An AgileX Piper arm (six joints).
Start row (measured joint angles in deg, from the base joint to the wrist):
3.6 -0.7 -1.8 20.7 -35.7 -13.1
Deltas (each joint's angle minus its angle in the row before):
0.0 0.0 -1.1 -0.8 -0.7 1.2
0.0 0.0 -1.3 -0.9 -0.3 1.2
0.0 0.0 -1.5 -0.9 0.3 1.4
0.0 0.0 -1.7 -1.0 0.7 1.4
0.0 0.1 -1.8 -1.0 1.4 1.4
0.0 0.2 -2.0 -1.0 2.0 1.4
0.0 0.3 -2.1 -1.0 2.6 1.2
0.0 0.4 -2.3 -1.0 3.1 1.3
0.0 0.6 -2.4 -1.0 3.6 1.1
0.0 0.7 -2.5 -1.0 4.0 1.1
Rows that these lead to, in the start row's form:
3.6 -0.7 -2.9 19.9 -36.4 -11.9
3.6 -0.7 -4.2 19.0 -36.7 -10.7
3.6 -0.7 -5.7 18.1 -36.4 -9.3
3.6 -0.7 -7.4 17.1 -35.7 -7.9
3.6 -0.6 -9.2 16.1 -34.3 -6.5
3.6 -0.4 -11.2 15.1 -32.3 -5.1
3.6 -0.1 -13.3 14.1 -29.7 -3.9
3.6 0.3 -15.6 13.1 -26.6 -2.6
3.6 0.9 -18.0 12.1 -23.0 -1.5
3.6 1.6 -20.5 11.1 -19.0 -0.4

